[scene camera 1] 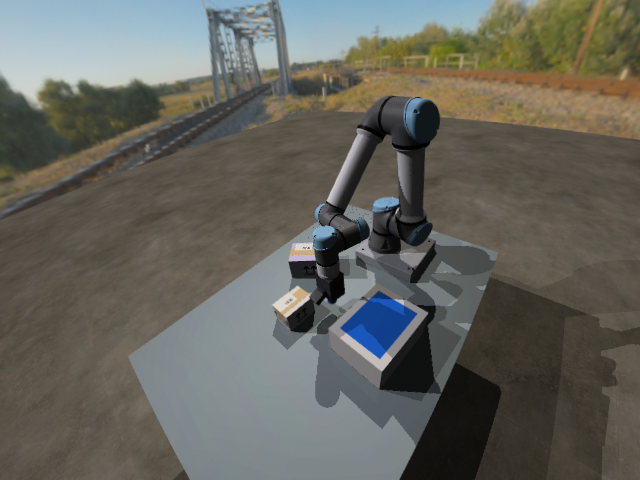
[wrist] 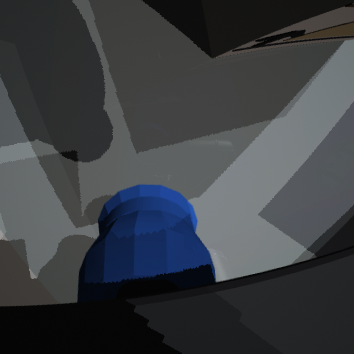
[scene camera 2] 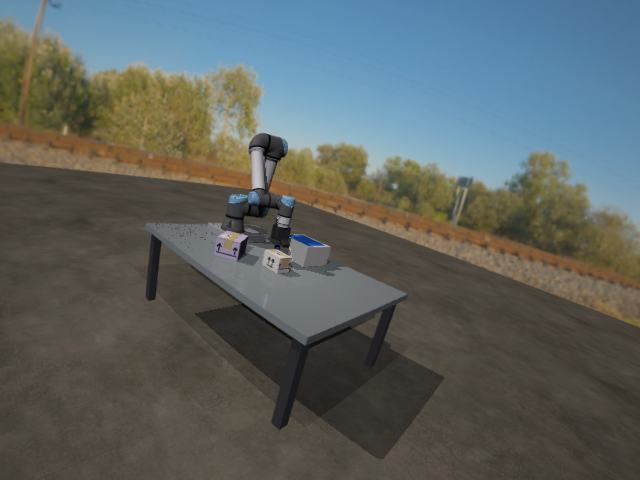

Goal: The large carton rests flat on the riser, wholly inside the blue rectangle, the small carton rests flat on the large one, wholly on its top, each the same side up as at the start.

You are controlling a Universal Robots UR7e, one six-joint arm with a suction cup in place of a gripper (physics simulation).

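The large purple carton (scene camera 1: 301, 267) (scene camera 2: 227, 248) stands upright on the table, partly hidden behind the arm in scene camera 1. The small white carton (scene camera 1: 291, 306) (scene camera 2: 275, 260) stands upright on the table; a dark side of it (wrist: 265, 20) shows at the top of the wrist view. The pale riser (scene camera 1: 353, 357) (scene camera 2: 311, 255) bears the blue rectangle (scene camera 1: 379, 325) (scene camera 2: 309, 240), with no carton on it. My gripper, a blue suction cup (scene camera 1: 331, 301) (scene camera 2: 277, 248) (wrist: 147, 200), points down low over the table between the small carton and the riser. It is open, with nothing on its cup.
The grey table (scene camera 1: 232, 361) (scene camera 2: 310, 304) carries everything. The arm's base plate (scene camera 1: 392, 266) stands behind the riser. The riser is near one long table edge. Shadows of the arm and riser fall across the table.
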